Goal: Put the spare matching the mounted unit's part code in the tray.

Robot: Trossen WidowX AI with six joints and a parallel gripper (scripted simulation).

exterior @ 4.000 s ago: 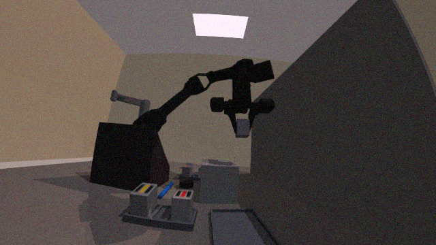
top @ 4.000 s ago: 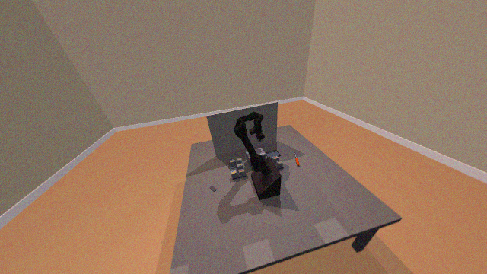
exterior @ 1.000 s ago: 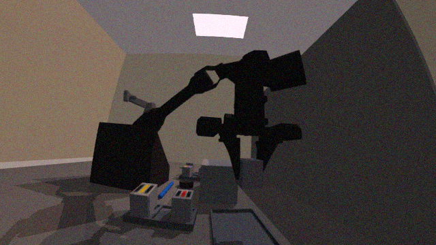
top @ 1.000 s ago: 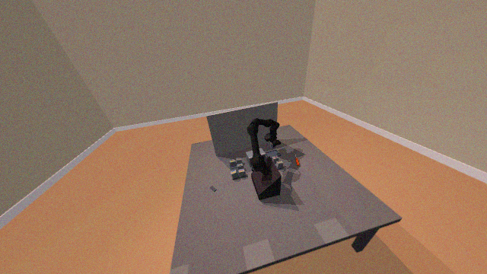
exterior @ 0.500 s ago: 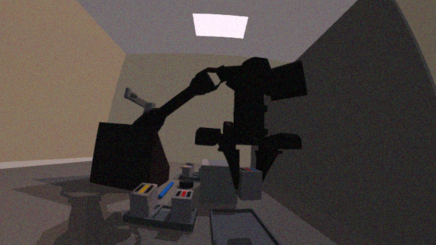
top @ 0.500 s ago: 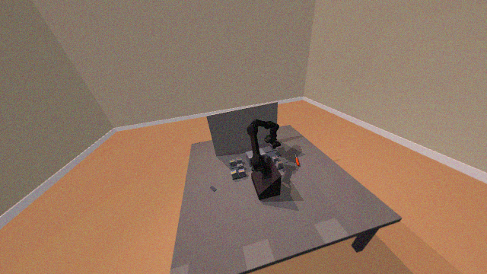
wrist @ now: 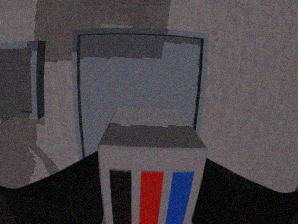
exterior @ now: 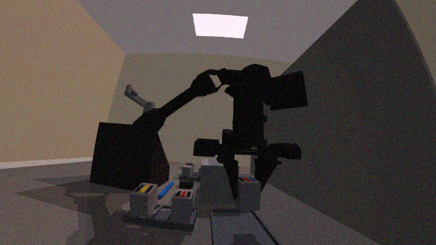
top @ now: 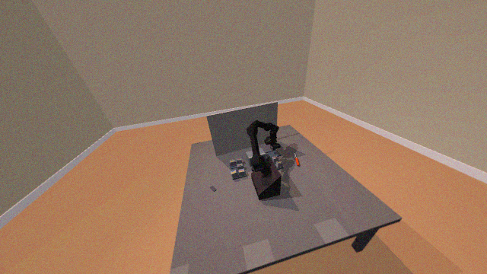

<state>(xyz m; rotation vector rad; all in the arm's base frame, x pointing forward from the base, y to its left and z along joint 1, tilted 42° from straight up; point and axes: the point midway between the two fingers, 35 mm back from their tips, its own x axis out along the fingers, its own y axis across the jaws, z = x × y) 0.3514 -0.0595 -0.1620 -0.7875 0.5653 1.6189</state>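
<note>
My gripper tip is 1 cm past the dark tray and 6 cm above it. Also, from my gripper tip: blue marker pen 22 cm behind, 15 cm to the left, 5 cm below; grey mounted unit 7 cm behind, 19 cm to the left, 1 cm below; tall grey panel 17 cm ahead, 23 cm to the left, 17 cm above.
</note>
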